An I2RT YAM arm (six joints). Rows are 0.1 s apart.
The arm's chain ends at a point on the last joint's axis. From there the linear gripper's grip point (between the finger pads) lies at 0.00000 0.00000 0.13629 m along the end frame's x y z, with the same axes.
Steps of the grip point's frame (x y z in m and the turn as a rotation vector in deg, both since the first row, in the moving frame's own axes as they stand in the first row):
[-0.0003, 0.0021, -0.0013, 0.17, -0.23, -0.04]
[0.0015, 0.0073, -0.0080, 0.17, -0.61, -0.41]
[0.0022, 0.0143, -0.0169, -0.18, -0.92, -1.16]
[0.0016, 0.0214, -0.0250, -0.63, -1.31, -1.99]
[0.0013, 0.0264, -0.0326, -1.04, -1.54, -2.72]
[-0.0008, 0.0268, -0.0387, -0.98, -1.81, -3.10]
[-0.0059, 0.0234, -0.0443, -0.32, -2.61, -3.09]
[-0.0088, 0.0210, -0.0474, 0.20, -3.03, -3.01]
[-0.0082, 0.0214, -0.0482, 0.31, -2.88, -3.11]
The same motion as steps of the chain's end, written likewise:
[0.0002, 0.0025, -0.0013, 0.17, -0.23, -0.04]
[0.0030, 0.0077, -0.0080, 0.17, -0.61, -0.41]
[0.0044, 0.0138, -0.0169, -0.18, -0.92, -1.16]
[0.0047, 0.0198, -0.0250, -0.63, -1.31, -1.99]
[0.0049, 0.0238, -0.0325, -1.04, -1.54, -2.72]
[0.0034, 0.0244, -0.0386, -0.98, -1.81, -3.10]
[0.0003, 0.0225, -0.0442, -0.32, -2.61, -3.09]
[-0.0016, 0.0213, -0.0472, 0.20, -3.03, -3.01]
[-0.0013, 0.0220, -0.0480, 0.31, -2.88, -3.11]

